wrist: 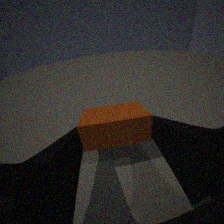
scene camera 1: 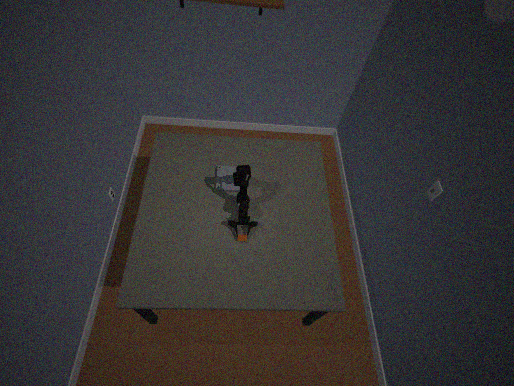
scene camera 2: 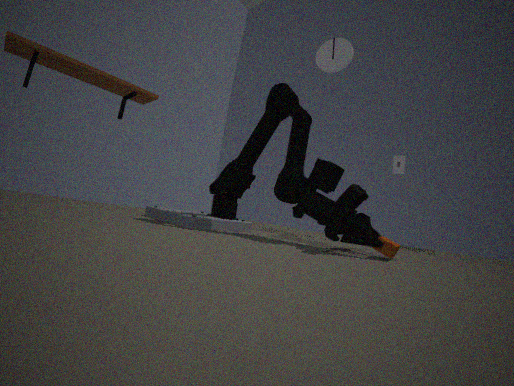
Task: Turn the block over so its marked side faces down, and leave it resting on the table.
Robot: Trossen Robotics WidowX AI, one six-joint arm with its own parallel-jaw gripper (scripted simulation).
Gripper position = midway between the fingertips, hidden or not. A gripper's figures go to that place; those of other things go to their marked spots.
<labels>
My gripper (wrist: 114,125) is 0.10 m from the lens. A block (wrist: 118,125) is 0.08 m from the lens.
</labels>
